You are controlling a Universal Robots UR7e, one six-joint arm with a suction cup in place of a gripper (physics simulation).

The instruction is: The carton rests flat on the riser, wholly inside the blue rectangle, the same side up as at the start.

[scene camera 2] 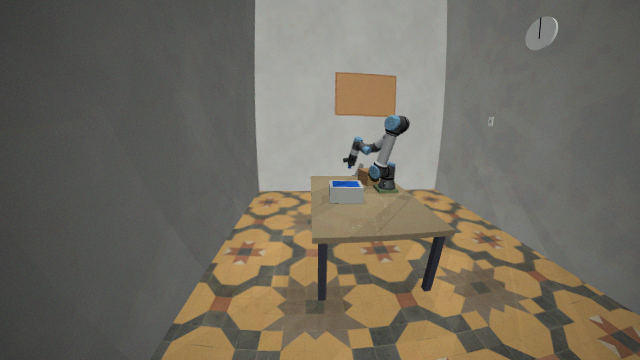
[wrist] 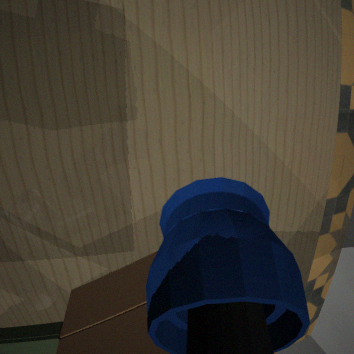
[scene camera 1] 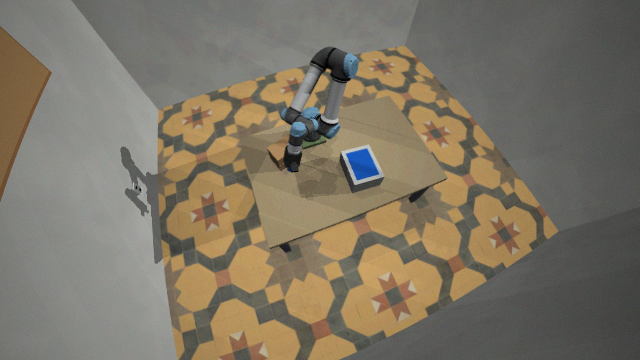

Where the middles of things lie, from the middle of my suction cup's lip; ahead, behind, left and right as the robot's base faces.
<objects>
The brown carton [wrist: 113,306] is 19 cm behind my suction cup, 1 cm to the right of it and 10 cm below it. Round my suction cup: grey riser [scene camera 2: 340,191] (7 cm ahead, 44 cm to the left, 10 cm below).
</objects>
